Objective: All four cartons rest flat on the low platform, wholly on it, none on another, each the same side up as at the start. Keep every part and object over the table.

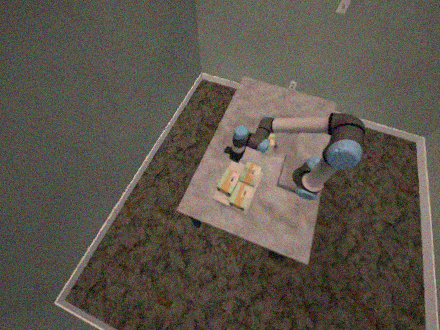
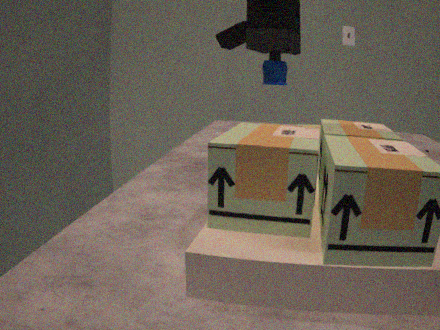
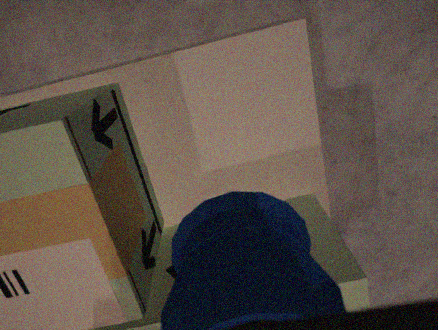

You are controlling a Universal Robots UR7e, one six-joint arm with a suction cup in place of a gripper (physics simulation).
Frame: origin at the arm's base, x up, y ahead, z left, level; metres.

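Seen in the pictures: end effector, tool point: (image 2: 274,84) (image 3: 241,254).
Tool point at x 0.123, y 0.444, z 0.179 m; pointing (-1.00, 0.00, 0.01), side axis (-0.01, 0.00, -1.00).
Observation:
A point is followed by its place in that frame.
Three green cartons with orange tape rest flat on the low pale platform (image 1: 222,199) @(z 0.417, x -0.012, y 0.402 m) (image 2: 260,246) @(z 0.408, x -0.012, y 0.406 m) (image 3: 250,100) @(z 0.159, x -0.012, y 0.452 m): a left one (image 1: 229,180) @(z 0.309, x 0.074, y 0.417 m) (image 2: 262,175) @(z 0.381, x 0.046, y 0.414 m) (image 3: 40,215) @(z 0.257, x 0.073, y 0.438 m), a front right one (image 1: 241,196) @(z 0.362, x 0.072, y 0.300 m) (image 2: 385,200) @(z 0.424, x 0.047, y 0.303 m) and a rear right one (image 1: 251,173) @(z 0.191, x 0.075, y 0.318 m) (image 2: 357,128) @(z 0.200, x 0.073, y 0.324 m) (image 3: 355,295) @(z 0.127, x 0.072, y 0.371 m). The platform's far left corner is bare. The fourth carton (image 1: 272,140) @(z -0.153, x 0.027, y 0.309 m) sits apart on the table beyond the platform, partly hidden by the arm. My gripper (image 2: 275,84) (image 3: 241,240), a blue suction cup, is open and holds nothing. It hangs above and beyond the cartons.
The grey table (image 1: 270,225) @(z 0.392, x -0.060, y 0.053 m) (image 2: 100,240) @(z 0.373, x -0.060, y 0.610 m) carries the platform and the arm's base plate (image 1: 287,175) @(z 0.039, x 0.000, y 0.101 m), which stands right of the platform. The arm reaches across the table above the fourth carton. Walls (image 2: 165,60) stand behind the table.

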